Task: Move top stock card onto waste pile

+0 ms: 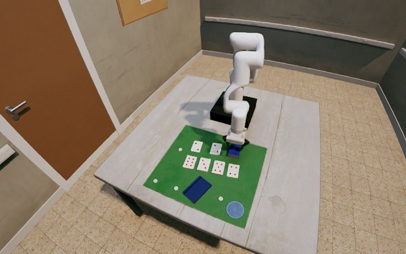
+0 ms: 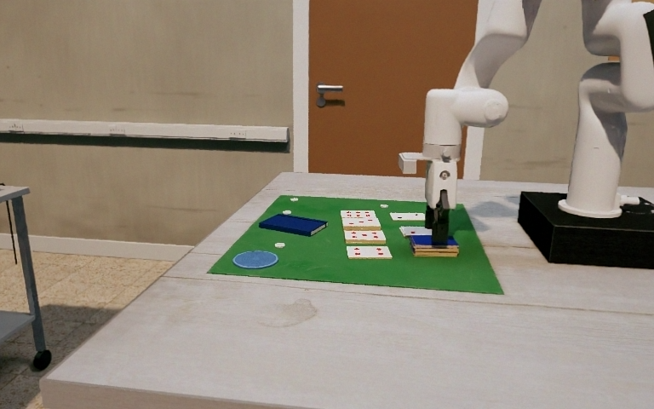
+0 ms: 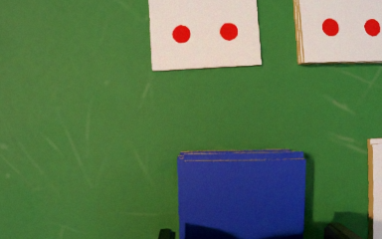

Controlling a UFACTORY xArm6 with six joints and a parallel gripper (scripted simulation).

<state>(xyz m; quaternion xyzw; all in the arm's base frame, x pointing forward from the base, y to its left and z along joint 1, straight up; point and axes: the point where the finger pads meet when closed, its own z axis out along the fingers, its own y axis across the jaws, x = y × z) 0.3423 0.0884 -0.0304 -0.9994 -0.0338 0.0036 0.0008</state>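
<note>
Now: hand 3 cm above the tile. The rest, counted from my hand: green mat: 16 cm ahead, 11 cm to the right, 6 cm below; card: 24 cm to the right, 5 cm below, 4 cm ahead.
</note>
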